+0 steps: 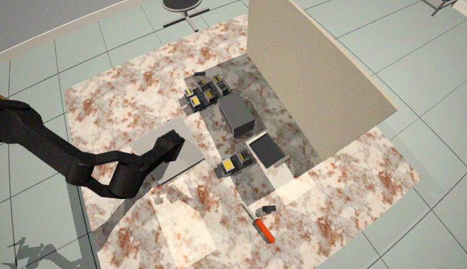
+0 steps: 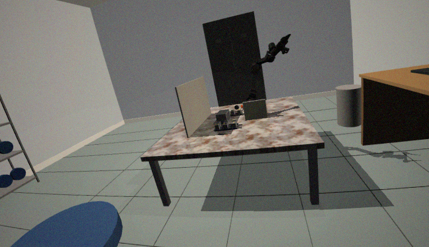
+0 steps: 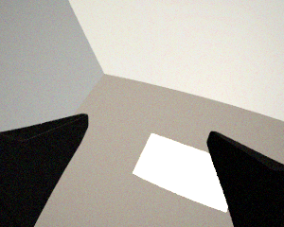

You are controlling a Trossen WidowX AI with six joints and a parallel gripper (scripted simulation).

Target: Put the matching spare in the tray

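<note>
Now: gripper tip 55 cm short of the spare, 2 cm to the right of it and 63 cm above it. Round my gripper tip: dark tray (70 cm ahead, 34 cm to the right, 67 cm below); grey mounted unit (67 cm ahead, 14 cm to the right, 62 cm below); tall beige panel (92 cm ahead, 18 cm to the right, 45 cm below).
</note>
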